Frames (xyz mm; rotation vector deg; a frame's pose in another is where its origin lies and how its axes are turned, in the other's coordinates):
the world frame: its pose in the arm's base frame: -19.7 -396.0 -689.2 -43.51 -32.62 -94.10
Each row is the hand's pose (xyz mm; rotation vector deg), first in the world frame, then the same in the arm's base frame.
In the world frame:
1: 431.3 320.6 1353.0 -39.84 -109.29 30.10
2: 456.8 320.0 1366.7 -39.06 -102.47 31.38
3: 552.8 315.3 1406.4 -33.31 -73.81 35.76
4: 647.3 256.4 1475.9 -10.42 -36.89 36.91
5: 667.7 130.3 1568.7 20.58 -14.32 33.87
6: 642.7 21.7 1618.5 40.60 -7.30 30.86
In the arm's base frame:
1: 481.7 231.5 525.0 -153.62 -50.55 -6.23
2: 480.8 224.6 553.1 -148.92 -47.17 -11.70
3: 472.6 190.7 651.1 -125.93 -34.60 -31.22
4: 416.7 190.3 769.9 -83.28 -30.94 -48.22
5: 307.2 269.2 851.7 -44.36 -40.73 -50.30
6: 212.2 343.6 870.4 -24.55 -50.52 -46.41

